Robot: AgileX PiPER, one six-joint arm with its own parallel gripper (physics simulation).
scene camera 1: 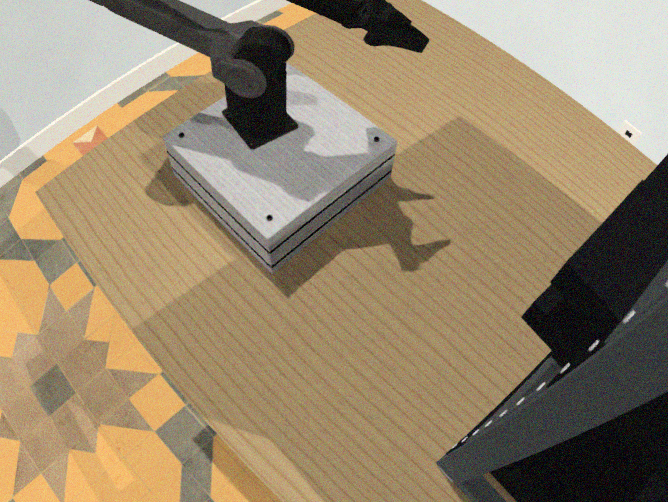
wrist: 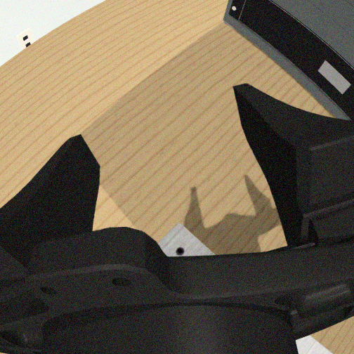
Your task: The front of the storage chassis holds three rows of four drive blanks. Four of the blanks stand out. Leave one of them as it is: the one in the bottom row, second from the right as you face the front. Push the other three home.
Labels:
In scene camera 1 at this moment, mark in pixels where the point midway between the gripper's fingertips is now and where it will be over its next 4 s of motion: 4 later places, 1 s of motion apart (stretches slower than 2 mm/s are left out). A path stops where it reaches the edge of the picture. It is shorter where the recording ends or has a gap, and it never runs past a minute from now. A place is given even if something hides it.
My gripper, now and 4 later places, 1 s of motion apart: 415, 35; 409, 42; 428, 61; 439, 10; 429, 23

